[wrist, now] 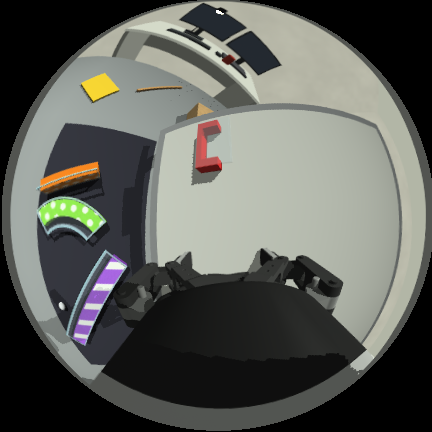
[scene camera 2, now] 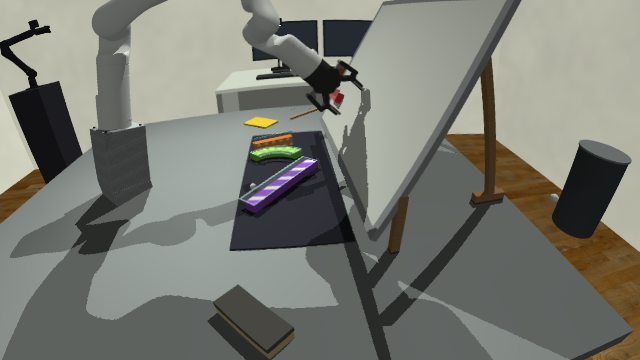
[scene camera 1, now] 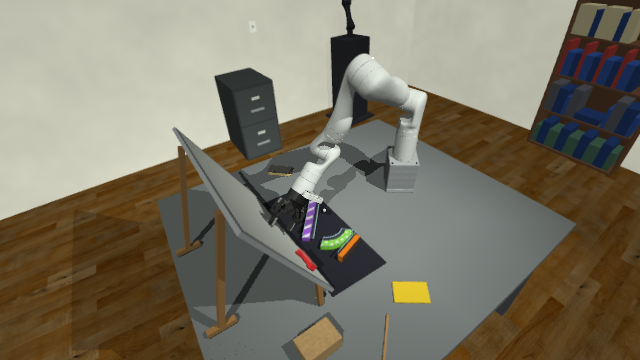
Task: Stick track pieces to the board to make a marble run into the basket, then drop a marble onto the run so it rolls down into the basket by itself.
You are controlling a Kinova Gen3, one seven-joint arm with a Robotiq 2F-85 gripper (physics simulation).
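Frame: origin at the arm's base, x ahead, y left, z up, level; centimetres.
Seen in the pictures: gripper, fingertip midpoint: (wrist: 225, 257) (scene camera 2: 350, 101) (scene camera 1: 279, 227); arm's base at its link origin: (scene camera 2: 116, 126) (scene camera 1: 403, 155).
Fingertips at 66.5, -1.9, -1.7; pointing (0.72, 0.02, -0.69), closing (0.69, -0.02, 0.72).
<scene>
Pixels of each thing's top centre, then the offset from my fingertips to it, as dx, dy, dz. "pt": a spot on its surface instead. Level surfaces: height alone.
- red basket at a spot on its surface: (wrist: 201, 145) (scene camera 1: 308, 256) pt -0.9, +15.1, -2.2
- striped purple track at its top centre: (scene camera 2: 281, 177) (wrist: 87, 306) (scene camera 1: 311, 216) -21.1, -10.0, -15.2
- curved green track at its top centre: (wrist: 66, 217) (scene camera 2: 275, 150) (scene camera 1: 336, 237) -20.9, +6.6, -15.2
- orange track at its top centre: (wrist: 63, 171) (scene camera 2: 272, 133) (scene camera 1: 349, 242) -21.1, +13.6, -12.3
- dark mat at its surface level: dz -17.3
- white marble at its top centre: (scene camera 2: 252, 183) (wrist: 60, 307) (scene camera 1: 324, 208) -28.4, -10.2, -15.7
- yellow sheet at its top centre: (wrist: 98, 84) (scene camera 1: 410, 291) (scene camera 2: 260, 121) -24.0, +41.2, -17.0
- thin stick at its top centre: (scene camera 1: 385, 341) (wrist: 161, 86) -4.7, +46.6, -16.9
- cardboard block at its top centre: (scene camera 1: 317, 338) (wrist: 213, 119) +11.5, +34.3, -11.6
- eraser at its top centre: (scene camera 2: 250, 314) (scene camera 1: 279, 168) -30.8, -50.3, -14.6
My gripper (scene camera 1: 283, 225) (scene camera 2: 350, 101) (wrist: 225, 257) is open and empty, close in front of the tilted board (scene camera 1: 220, 185) (scene camera 2: 430, 75) (wrist: 300, 190). The red basket (scene camera 1: 306, 260) (scene camera 2: 338, 96) (wrist: 201, 145) is on the board near its lower far corner, partly hidden by the gripper in scene camera 2. A striped purple track (scene camera 1: 309, 222) (scene camera 2: 282, 185) (wrist: 97, 300), a curved green track (scene camera 1: 336, 241) (scene camera 2: 276, 153) (wrist: 72, 210) and an orange track (scene camera 1: 349, 248) (scene camera 2: 272, 140) (wrist: 70, 176) lie on the dark mat (scene camera 1: 360, 265) (scene camera 2: 295, 230) (wrist: 100, 140). A white marble (scene camera 1: 324, 210) (scene camera 2: 253, 186) (wrist: 62, 305) is beside the purple track.
A yellow sheet (scene camera 1: 411, 292) (scene camera 2: 261, 122) (wrist: 100, 87), a thin stick (scene camera 1: 385, 335) (wrist: 159, 88) and a cardboard block (scene camera 1: 318, 340) (wrist: 199, 111) lie past the mat. An eraser (scene camera 1: 280, 170) (scene camera 2: 254, 320) lies at the opposite end. Wooden legs (scene camera 1: 220, 270) (scene camera 2: 489, 130) support the board.
</scene>
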